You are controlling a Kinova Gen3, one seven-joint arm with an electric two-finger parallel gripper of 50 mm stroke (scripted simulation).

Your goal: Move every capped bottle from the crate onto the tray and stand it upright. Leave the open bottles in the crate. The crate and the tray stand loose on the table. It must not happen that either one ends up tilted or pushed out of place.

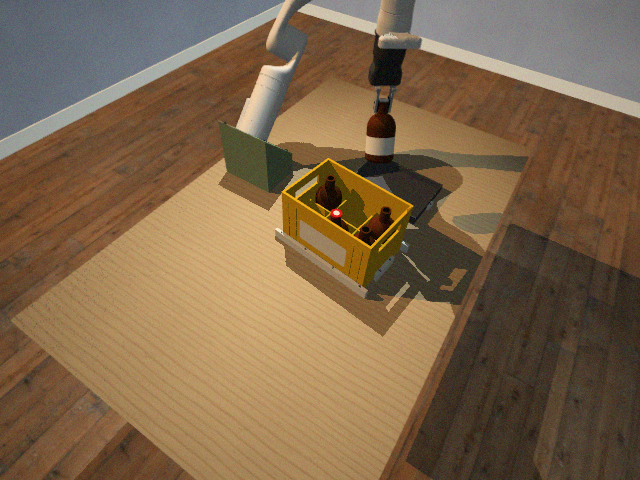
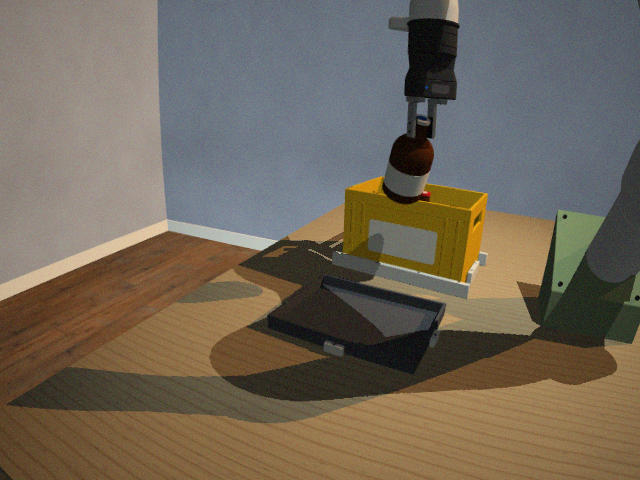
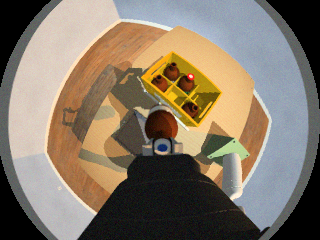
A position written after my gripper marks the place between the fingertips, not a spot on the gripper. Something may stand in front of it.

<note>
In view: my gripper (image 2: 420, 137), a dark tray (image 2: 397, 322), a yellow crate (image 1: 307, 222) and a white-label bottle (image 2: 410, 161).
The dark tray shows as well in image 1 (image 1: 414, 188) and in image 3 (image 3: 131, 136). The yellow crate also shows in image 3 (image 3: 205, 90). The white-label bottle shows as well in image 1 (image 1: 380, 137) and in image 3 (image 3: 160, 123).
</note>
